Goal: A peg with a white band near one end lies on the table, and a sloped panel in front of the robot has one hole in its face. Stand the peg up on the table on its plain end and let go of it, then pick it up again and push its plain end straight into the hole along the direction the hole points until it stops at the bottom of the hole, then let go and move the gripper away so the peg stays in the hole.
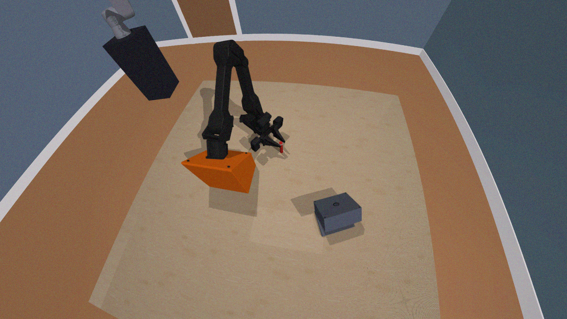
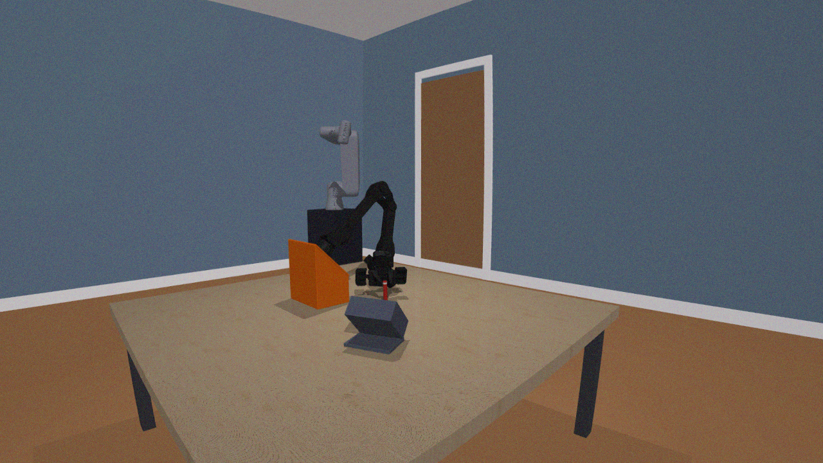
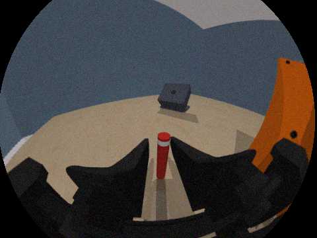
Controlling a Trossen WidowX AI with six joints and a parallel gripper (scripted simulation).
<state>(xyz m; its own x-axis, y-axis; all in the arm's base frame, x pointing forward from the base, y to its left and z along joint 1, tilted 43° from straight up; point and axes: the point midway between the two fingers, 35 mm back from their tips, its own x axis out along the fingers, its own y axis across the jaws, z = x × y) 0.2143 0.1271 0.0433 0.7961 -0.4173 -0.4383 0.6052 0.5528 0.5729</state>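
Now: gripper tip 1 cm to the right of the red peg, 1 cm past it and 1 cm above it. Round my gripper tip: grey sloped panel (28 cm to the right, 19 cm ahead).
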